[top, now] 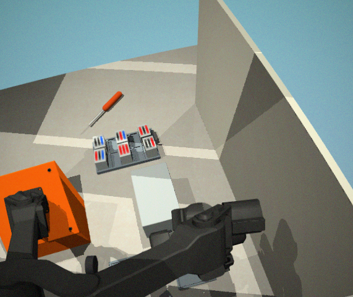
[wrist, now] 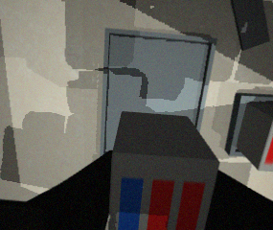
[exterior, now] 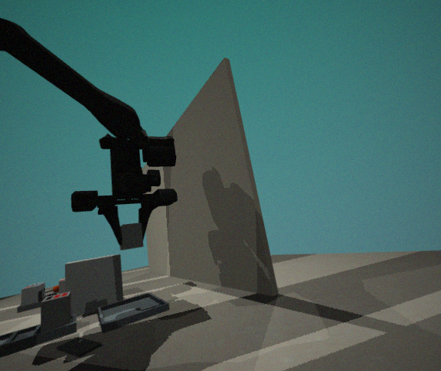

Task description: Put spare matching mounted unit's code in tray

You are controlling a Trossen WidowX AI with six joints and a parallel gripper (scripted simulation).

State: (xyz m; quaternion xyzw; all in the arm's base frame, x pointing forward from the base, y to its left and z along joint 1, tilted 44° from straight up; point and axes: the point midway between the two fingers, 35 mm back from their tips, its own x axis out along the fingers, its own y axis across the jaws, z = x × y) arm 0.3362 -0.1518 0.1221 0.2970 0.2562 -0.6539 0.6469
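My gripper tip is now 110 mm above the grey tray and 10 mm past it. The rest, counted from my gripper tip: dark rack 150 mm behind, 110 mm below, 20 mm to the left; grey wall panel 180 mm ahead, 160 mm to the left, 110 mm above.
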